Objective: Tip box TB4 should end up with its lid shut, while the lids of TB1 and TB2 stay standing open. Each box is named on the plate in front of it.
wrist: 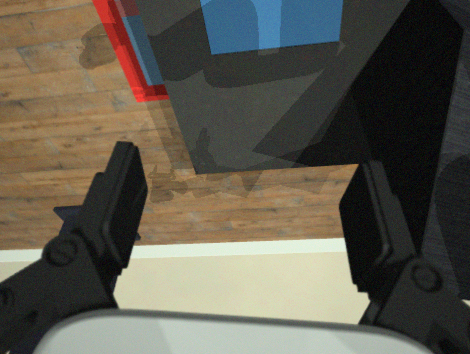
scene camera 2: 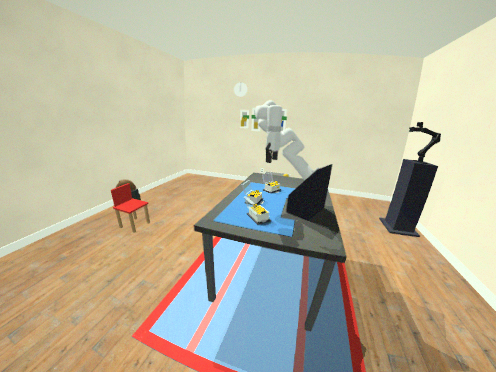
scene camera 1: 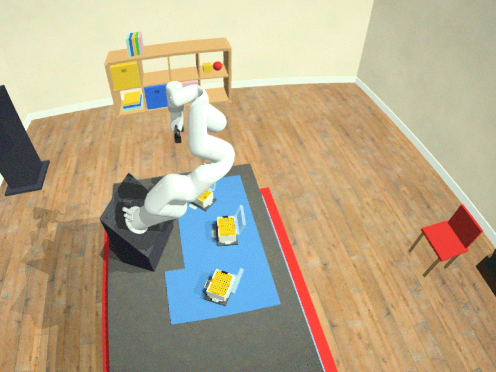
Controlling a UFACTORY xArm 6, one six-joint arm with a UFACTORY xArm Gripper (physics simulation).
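Places are measured from the arm's base along level axes (x ahead, y left, z up), in metres.
Where they show: gripper, between the fingertips: (wrist: 246,174) (scene camera 2: 271,161) (scene camera 1: 179,137); arm's base, origin of its link: (scene camera 2: 311,179) (scene camera 1: 136,220).
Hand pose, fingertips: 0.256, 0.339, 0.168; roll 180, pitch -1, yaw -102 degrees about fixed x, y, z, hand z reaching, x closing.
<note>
Each offset is from my fingertips to the top centre of the thing, as dx, dy, dz. "pt": to the spot under its first point. Level surfaces: height alone.
Three white tip boxes with yellow tops stand on the blue mat @(dz -0.404) (scene camera 1: 192,305) (scene camera 2: 227,215); their name plates are too small to read. In scene camera 1, the far box @(+0.067, -0.069, -0.330) (scene camera 1: 204,198) is partly hidden by the arm, with part of a clear raised lid @(pt +0.147, -0.059, -0.326) (scene camera 1: 213,186) showing. The middle box @(+0.163, -0.327, -0.330) (scene camera 1: 226,229) and the near box @(+0.067, -0.633, -0.330) (scene camera 1: 220,286) have clear lids standing open on their right. Scene camera 2 shows a far box @(+0.057, -0.626, -0.338) (scene camera 2: 272,187), a middle box @(+0.151, -0.326, -0.338) (scene camera 2: 254,197) and a near box @(+0.058, -0.077, -0.338) (scene camera 2: 259,214). My gripper (scene camera 1: 178,136) (scene camera 2: 271,155) (wrist: 246,174) is open and empty, high above the boxes' level.
The dark table @(dz -0.407) (scene camera 1: 145,325) (scene camera 2: 300,246) (wrist: 225,125) bears the mat. A black angular panel (scene camera 2: 312,192) stands beside the boxes near the arm's base. A red chair (scene camera 1: 445,240) (scene camera 2: 131,204), a wooden shelf (scene camera 1: 175,48) and a dark pedestal (scene camera 2: 410,197) stand away from the table.
</note>
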